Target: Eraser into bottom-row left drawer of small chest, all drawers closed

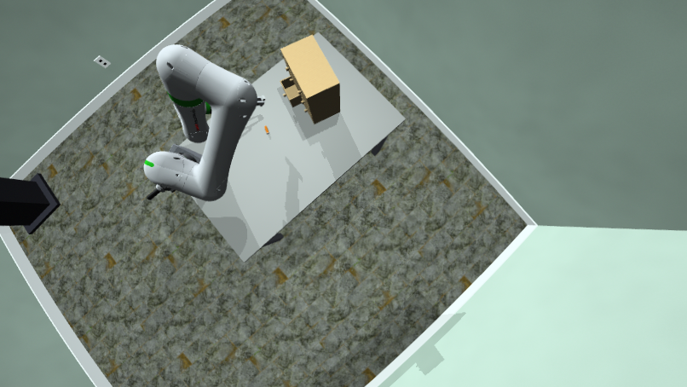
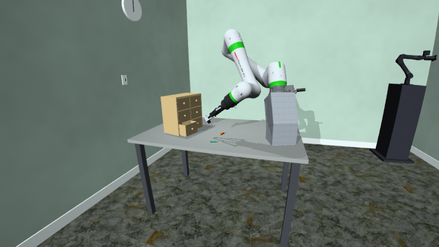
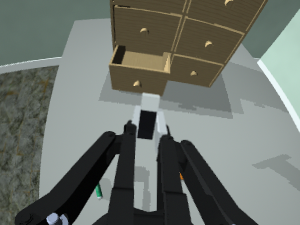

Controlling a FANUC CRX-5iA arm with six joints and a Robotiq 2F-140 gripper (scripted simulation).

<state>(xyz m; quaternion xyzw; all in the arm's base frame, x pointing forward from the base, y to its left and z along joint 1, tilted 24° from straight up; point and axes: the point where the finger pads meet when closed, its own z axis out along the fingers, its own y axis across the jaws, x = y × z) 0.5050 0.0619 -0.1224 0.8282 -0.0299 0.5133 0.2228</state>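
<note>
The eraser is 20 mm ahead of my hand, 10 mm to the right of it and 10 mm below it. Round my hand: green stick 60 mm behind, 100 mm to the left, 150 mm below; orange stick 70 mm behind, 90 mm to the right, 150 mm below.
</note>
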